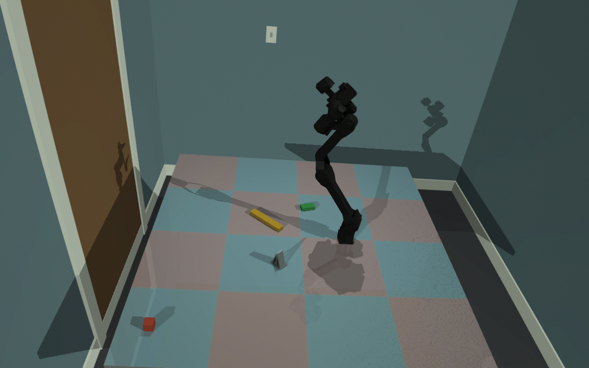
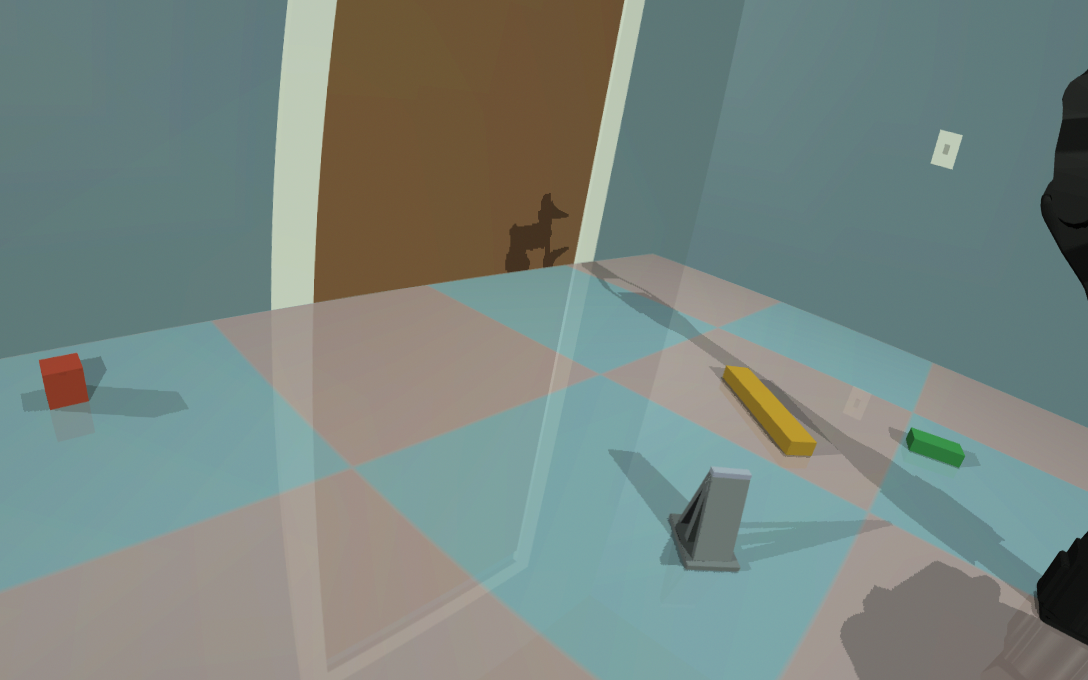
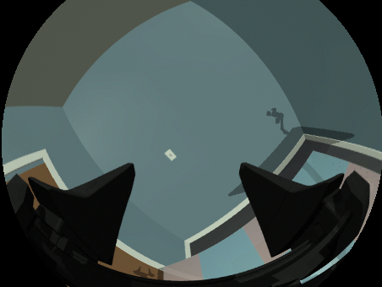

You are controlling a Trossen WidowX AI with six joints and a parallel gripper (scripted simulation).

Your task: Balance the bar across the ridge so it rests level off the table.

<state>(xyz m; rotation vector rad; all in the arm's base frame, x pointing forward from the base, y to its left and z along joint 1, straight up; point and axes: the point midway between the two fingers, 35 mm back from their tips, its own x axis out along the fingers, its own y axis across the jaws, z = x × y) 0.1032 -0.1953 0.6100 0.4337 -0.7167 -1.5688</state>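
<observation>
My gripper tip is now 26 cm short of the yellow bar, 13 cm to the right of it and 61 cm above it. Also, from my gripper tip: red cube 64 cm ahead, 73 cm to the left, 60 cm below; green block 6 cm ahead, 2 cm to the left, 61 cm below.
</observation>
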